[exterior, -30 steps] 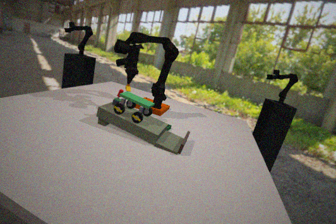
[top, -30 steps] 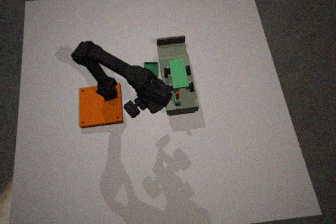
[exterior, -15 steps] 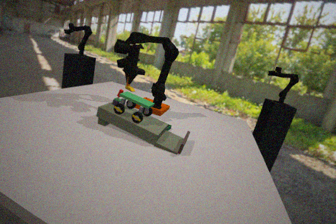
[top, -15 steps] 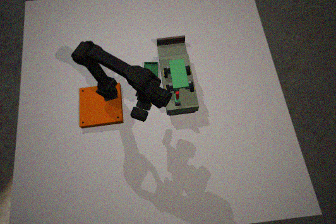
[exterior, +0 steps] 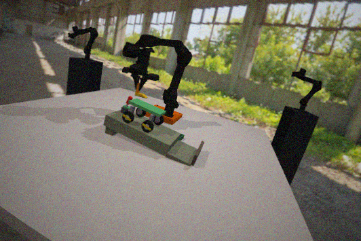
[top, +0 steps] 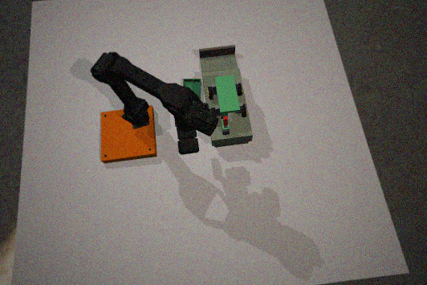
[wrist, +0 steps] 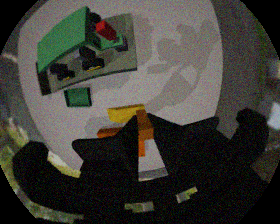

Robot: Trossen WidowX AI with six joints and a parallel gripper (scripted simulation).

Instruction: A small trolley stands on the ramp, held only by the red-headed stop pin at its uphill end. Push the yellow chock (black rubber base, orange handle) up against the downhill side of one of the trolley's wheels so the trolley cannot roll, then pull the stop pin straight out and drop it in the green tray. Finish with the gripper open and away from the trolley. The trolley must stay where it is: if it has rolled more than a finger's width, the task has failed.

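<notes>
My gripper tip is now 20 mm to the right of the yellow chock and 10 mm above it. Also, from my gripper tip: red-headed stop pin: 140 mm ahead, 50 mm below, 10 mm to the left; grey-green ramp: 180 mm ahead, 130 mm below, 110 mm to the left; green trolley: 170 mm ahead, 110 mm to the left, 60 mm below.
</notes>
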